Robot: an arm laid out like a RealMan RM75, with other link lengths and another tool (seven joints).
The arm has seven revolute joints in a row. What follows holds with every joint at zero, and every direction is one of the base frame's.
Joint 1 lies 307.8 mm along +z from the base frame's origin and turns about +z.
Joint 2 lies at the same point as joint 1 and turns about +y.
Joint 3 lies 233.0 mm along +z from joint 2 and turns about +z.
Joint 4 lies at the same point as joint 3 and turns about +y.
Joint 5 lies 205.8 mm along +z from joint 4 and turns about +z.
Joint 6 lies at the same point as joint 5 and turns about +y.
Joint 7 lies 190.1 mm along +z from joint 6 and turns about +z.
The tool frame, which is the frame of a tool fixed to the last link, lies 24.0 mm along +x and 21.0 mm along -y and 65.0 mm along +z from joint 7; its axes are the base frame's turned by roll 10.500, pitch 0.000 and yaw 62.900 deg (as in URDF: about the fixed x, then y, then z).
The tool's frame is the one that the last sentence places.
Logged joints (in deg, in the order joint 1, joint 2, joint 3, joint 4, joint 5, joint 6, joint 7), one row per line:
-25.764 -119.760 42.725 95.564 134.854 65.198 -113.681
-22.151 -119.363 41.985 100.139 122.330 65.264 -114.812
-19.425 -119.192 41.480 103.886 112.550 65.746 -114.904
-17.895 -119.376 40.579 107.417 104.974 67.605 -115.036
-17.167 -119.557 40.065 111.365 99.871 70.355 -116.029
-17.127 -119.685 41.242 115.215 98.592 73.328 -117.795
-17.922 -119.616 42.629 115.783 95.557 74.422 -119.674
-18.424 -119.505 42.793 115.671 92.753 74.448 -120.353
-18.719 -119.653 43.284 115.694 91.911 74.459 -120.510
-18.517 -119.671 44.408 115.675 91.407 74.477 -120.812
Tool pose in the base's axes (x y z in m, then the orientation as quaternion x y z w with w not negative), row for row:
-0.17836 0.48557 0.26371 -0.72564 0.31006 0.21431 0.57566
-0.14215 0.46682 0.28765 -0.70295 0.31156 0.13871 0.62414
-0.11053 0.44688 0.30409 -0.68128 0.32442 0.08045 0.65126
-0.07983 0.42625 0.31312 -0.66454 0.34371 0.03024 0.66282
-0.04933 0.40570 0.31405 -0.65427 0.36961 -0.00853 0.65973
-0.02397 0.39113 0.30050 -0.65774 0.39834 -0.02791 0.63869
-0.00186 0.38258 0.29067 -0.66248 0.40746 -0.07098 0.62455
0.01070 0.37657 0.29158 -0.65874 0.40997 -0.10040 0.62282
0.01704 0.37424 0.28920 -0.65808 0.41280 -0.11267 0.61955
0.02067 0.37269 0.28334 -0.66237 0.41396 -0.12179 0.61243
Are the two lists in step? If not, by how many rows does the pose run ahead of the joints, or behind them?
They are in step.
